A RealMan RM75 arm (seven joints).
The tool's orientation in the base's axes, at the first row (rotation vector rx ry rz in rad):
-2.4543 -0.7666 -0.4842
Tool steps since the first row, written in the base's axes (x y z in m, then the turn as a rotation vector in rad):
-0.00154 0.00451 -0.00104 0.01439 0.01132 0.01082
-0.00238 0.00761 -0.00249 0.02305 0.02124 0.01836
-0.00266 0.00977 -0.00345 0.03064 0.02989 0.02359
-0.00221 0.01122 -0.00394 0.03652 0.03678 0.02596
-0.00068 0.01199 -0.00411 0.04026 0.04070 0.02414
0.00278 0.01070 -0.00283 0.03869 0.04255 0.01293
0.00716 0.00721 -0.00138 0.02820 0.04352 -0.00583
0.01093 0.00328 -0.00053 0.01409 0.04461 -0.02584
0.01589 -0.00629 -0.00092 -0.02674 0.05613 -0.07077
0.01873 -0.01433 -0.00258 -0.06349 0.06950 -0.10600
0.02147 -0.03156 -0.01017 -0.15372 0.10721 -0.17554
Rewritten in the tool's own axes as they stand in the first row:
0.00021 -0.00373 0.00314 0.02101 -0.00326 0.00034
0.00018 -0.00589 0.00592 0.03545 -0.00780 0.00150
0.00041 -0.00723 0.00788 0.04743 -0.01123 0.00360
0.00114 -0.00779 0.00918 0.05600 -0.01341 0.00667
0.00257 -0.00735 0.01002 0.05969 -0.01324 0.01103
0.00532 -0.00482 0.00887 0.05397 -0.01135 0.02080
0.00793 -0.00024 0.00649 0.03741 -0.01146 0.03453
0.00961 0.00450 0.00423 0.01750 -0.01339 0.04869
0.00926 0.01439 -0.00005 -0.03049 -0.02964 0.08406
0.00730 0.02240 -0.00281 -0.06998 -0.04831 0.11343
-0.00138 0.03901 -0.00609 -0.15690 -0.10386 0.17474

